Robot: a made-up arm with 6 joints.
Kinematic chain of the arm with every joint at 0, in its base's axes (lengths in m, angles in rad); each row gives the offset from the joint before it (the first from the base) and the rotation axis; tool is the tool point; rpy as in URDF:
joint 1: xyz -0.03 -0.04 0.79 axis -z
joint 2: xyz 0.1 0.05 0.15 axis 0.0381 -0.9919 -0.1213
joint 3: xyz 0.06 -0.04 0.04 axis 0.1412 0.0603 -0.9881
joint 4: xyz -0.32 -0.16 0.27 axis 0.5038 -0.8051 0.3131
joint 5: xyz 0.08 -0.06 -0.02 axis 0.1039 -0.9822 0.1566
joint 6: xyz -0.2 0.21 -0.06 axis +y
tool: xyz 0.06 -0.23 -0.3 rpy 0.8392 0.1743 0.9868
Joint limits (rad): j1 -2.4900..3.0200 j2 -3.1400..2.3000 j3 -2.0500..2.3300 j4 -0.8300..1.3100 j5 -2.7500..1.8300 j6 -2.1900..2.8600
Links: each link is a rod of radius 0.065 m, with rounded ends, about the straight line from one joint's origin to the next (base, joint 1, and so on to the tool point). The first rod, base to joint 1, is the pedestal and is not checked.
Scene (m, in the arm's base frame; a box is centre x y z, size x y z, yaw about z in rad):
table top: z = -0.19
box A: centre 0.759 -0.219 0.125 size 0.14 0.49 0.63 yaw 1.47
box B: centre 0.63 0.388 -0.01 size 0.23 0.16 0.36 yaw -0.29
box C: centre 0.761 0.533 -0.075 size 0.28 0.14 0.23 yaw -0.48
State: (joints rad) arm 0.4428 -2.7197 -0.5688 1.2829 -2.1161 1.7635
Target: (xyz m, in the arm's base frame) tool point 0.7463 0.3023 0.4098
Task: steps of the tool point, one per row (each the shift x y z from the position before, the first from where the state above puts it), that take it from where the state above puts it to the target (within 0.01 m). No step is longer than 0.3 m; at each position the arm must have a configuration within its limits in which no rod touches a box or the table.
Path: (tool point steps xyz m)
1: 0.0784 -0.0772 0.1268
2: 0.0409 -0.0731 0.1682
3: -0.0064 -0.0532 0.1980
4: -0.0556 -0.0169 0.2089
5: 0.2117 0.1648 -0.1035
6: 0.1459 0.2283 -0.1061
7: 0.0599 0.2636 -0.1067
8: -0.0342 0.2641 -0.1049
9: -0.1220 0.2285 -0.1001

